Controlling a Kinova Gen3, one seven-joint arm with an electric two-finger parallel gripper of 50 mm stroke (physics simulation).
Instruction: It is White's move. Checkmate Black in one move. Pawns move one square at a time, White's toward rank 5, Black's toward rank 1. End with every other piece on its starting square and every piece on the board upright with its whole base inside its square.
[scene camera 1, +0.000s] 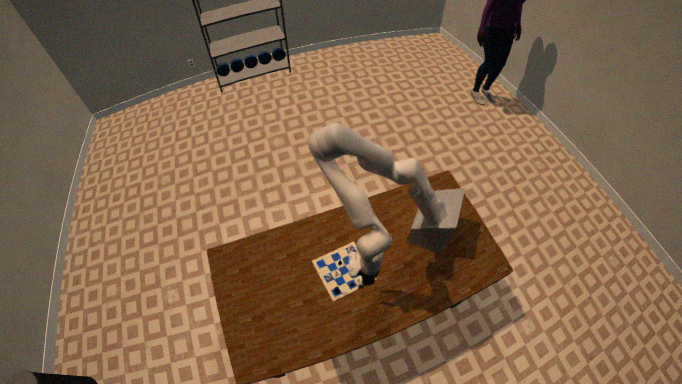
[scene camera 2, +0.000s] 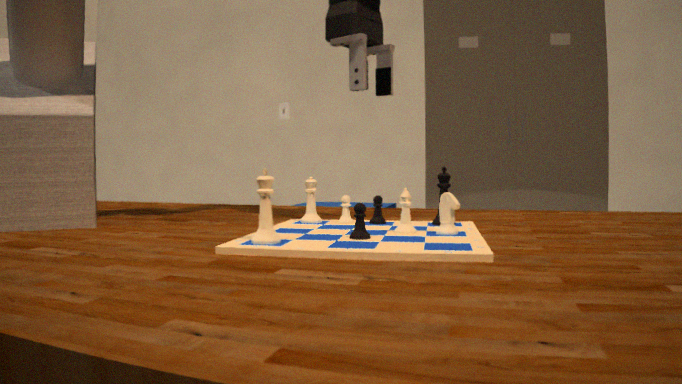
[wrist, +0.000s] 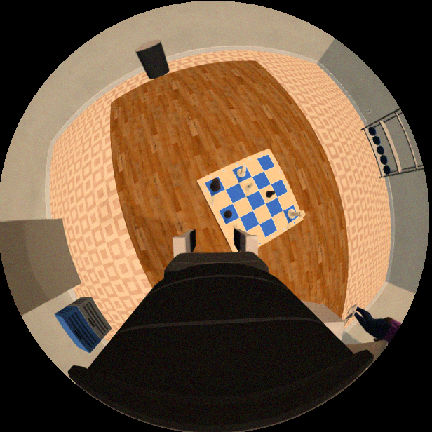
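Where they show: gripper, fingertip midpoint: (scene camera 1: 360, 281) (scene camera 2: 372, 92); arm's base, origin of the base link: (scene camera 1: 436, 216) (scene camera 2: 49, 71).
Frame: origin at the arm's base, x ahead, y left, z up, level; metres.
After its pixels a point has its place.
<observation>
The blue and cream board (scene camera 1: 344, 288) @[x 0.465, y 0.076, z -0.196 m] (scene camera 2: 350, 256) @[x 0.446, y -0.114, z -0.200 m] (wrist: 274, 175) lies on the table. Standing upright on it are the white king (scene camera 2: 265, 215) @[x 0.367, y -0.095, z -0.172 m] (wrist: 294, 214), white queen (scene camera 2: 311, 202) @[x 0.353, y 0.062, z -0.173 m], white pawn (scene camera 2: 345, 210) @[x 0.393, y 0.062, z -0.181 m], white bishop (scene camera 2: 405, 214) @[x 0.471, y -0.005, z -0.178 m] (wrist: 249, 187), white knight (scene camera 2: 447, 215) @[x 0.511, y -0.002, z -0.178 m] (wrist: 241, 172), black king (scene camera 2: 443, 184) @[x 0.502, y 0.071, z -0.152 m] (wrist: 215, 185) and two black pawns, one nearer (scene camera 2: 360, 222) @[x 0.438, y -0.049, z -0.181 m] (wrist: 270, 193) and one farther (scene camera 2: 378, 211) @[x 0.430, y 0.069, z -0.182 m] (wrist: 228, 214) in scene camera 2. My gripper (scene camera 2: 371, 91) @[x 0.413, y 0.115, z -0.042 m] (wrist: 214, 237) is open and empty, well above the pieces. In the wrist view it hides the queen and part of the white pawn.
The wooden table (scene camera 1: 280, 310) @[x 0.766, y 0.069, z -0.202 m] (scene camera 2: 320, 310) @[x 0.466, y -0.247, z -0.202 m] (wrist: 170, 150) carries the arm's grey pedestal (scene camera 1: 450, 210) @[x -0.057, y 0.014, z 0.037 m] (scene camera 2: 47, 170) @[x 0.065, y -0.059, z -0.132 m]. A shelf rack (scene camera 1: 215, 75) stands by the wall. A person (scene camera 1: 495, 55) stands on the floor away from the table. A dark bin (wrist: 153, 61) stands beyond the table.
</observation>
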